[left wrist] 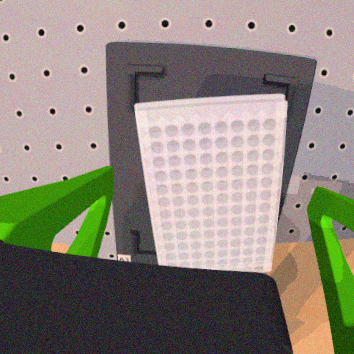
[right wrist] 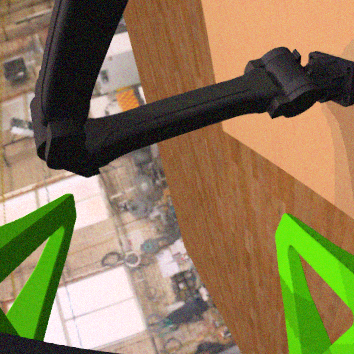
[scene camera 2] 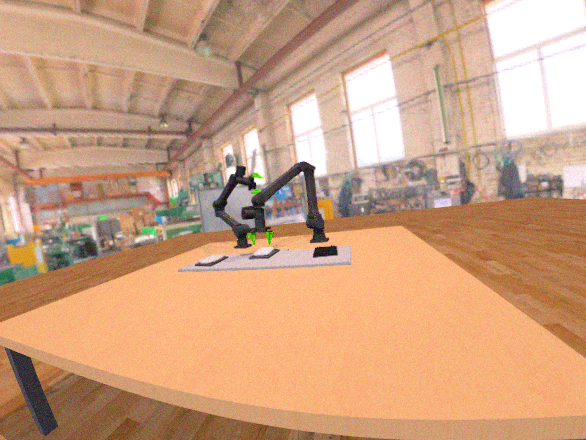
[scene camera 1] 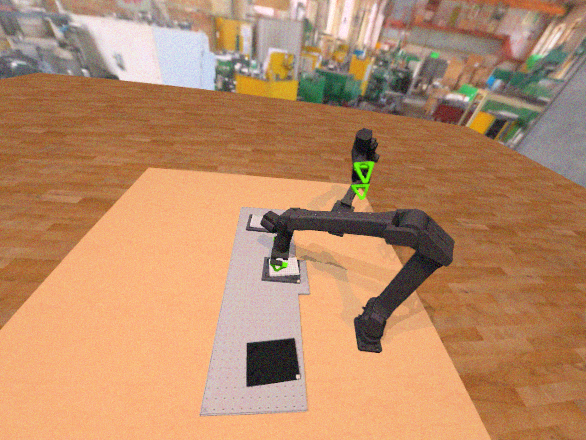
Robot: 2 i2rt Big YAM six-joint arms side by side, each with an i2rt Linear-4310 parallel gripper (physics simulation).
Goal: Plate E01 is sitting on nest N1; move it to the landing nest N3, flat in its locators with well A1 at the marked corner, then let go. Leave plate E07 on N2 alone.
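A white well plate (scene camera 1: 290, 268) (scene camera 2: 265, 251) (left wrist: 215, 200) rests on the middle dark nest (scene camera 1: 266, 273) (left wrist: 119, 125), shifted and slightly turned against its corner locators. In the left wrist view a label is partly visible at the nest's lower left corner. Another white plate (scene camera 1: 256, 221) (scene camera 2: 211, 259) sits on the far nest. A black square (scene camera 1: 272, 362) (scene camera 2: 325, 251) with a pale corner mark lies at the near end. I cannot read plate or nest names. My left gripper (scene camera 1: 280, 262) (scene camera 2: 261, 244) (left wrist: 215, 188) is open above the middle plate, fingers either side. My right gripper (scene camera 1: 364, 190) (scene camera 2: 256, 183) (right wrist: 178, 214) is open, raised and empty.
A grey perforated board (scene camera 1: 260, 315) (scene camera 2: 300, 262) carries the nests and the black square on the wooden table (scene camera 1: 125, 300) (scene camera 2: 300, 340). The left arm reaches across from the right in scene camera 1. The right arm stands behind it, at the table's edge.
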